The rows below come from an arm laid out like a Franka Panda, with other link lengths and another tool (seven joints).
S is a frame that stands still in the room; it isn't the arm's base.
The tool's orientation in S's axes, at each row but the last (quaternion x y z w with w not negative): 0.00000, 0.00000, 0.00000, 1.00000; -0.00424, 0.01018, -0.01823, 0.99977; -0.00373, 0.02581, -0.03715, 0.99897; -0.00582, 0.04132, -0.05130, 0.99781; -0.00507, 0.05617, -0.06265, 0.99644; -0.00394, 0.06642, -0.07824, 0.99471
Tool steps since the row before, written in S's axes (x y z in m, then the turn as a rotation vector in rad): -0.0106, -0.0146, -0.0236, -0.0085, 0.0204, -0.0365; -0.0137, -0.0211, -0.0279, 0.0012, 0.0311, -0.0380; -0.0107, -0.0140, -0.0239, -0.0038, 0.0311, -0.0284; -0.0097, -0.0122, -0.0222, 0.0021, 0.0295, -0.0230; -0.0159, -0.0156, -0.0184, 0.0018, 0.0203, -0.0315; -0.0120, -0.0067, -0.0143, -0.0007, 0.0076, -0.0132
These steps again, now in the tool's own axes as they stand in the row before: -0.0106, -0.0146, -0.0236, -0.0085, 0.0204, -0.0365; -0.0124, -0.0213, -0.0283, 0.0008, 0.0315, -0.0377; -0.0084, -0.0145, -0.0245, -0.0046, 0.0310, -0.0284; -0.0065, -0.0128, -0.0230, 0.0009, 0.0299, -0.0225; -0.0117, -0.0171, -0.0201, 0.0027, 0.0209, -0.0310; -0.0088, -0.0082, -0.0157, -0.0001, 0.0076, -0.0132
